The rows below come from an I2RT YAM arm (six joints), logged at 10 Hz.
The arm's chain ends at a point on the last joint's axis. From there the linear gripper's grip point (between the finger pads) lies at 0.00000 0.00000 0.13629 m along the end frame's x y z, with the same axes.
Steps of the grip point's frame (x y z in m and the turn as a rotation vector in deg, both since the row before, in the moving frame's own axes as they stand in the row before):
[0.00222 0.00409 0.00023 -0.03 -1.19 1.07]
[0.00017 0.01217 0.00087 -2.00 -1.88 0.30]
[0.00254 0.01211 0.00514 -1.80 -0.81 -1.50]
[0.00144 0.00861 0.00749 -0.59 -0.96 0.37]
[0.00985 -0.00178 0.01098 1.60 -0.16 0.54]
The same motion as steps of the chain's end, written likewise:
[0.00505 0.00405 0.00026 -0.03 -1.19 1.07]
[0.00465 0.00743 0.00103 -2.00 -1.88 0.30]
[0.00441 0.00780 0.00522 -1.80 -0.81 -1.50]
[0.00373 0.00721 0.00752 -0.59 -0.96 0.37]
[0.01021 0.00203 0.01103 1.60 -0.16 0.54]

